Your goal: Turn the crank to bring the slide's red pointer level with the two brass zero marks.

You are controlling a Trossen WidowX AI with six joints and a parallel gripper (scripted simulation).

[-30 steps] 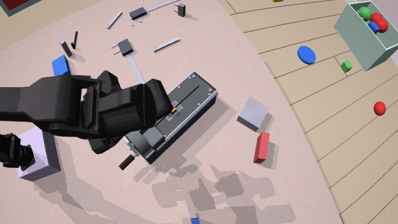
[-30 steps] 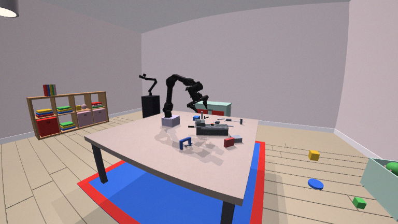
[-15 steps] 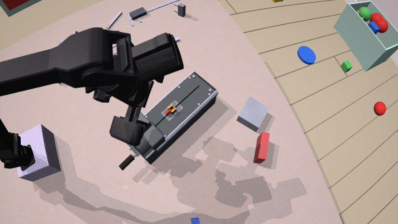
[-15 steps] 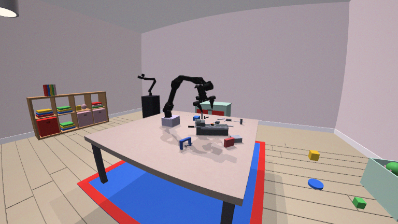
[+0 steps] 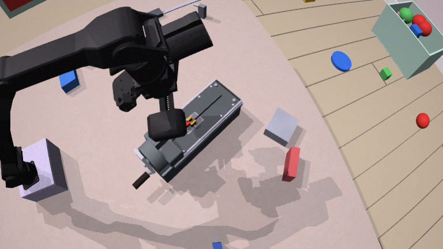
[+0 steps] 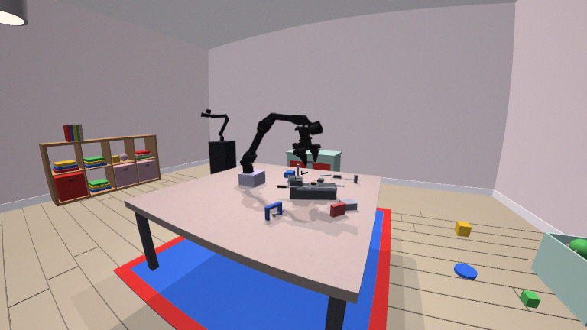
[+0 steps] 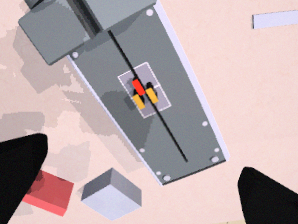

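Right now my gripper tip is 15 cm past the dark brown crank handle, 6 cm to the left of it and 13 cm above it. Round my gripper tip: red pointer (1 cm ahead, 1 cm to the right, 11 cm below); then red block (18 cm ahead, 21 cm to the right, 16 cm below); then grey block (22 cm ahead, 11 cm to the right, 17 cm below).
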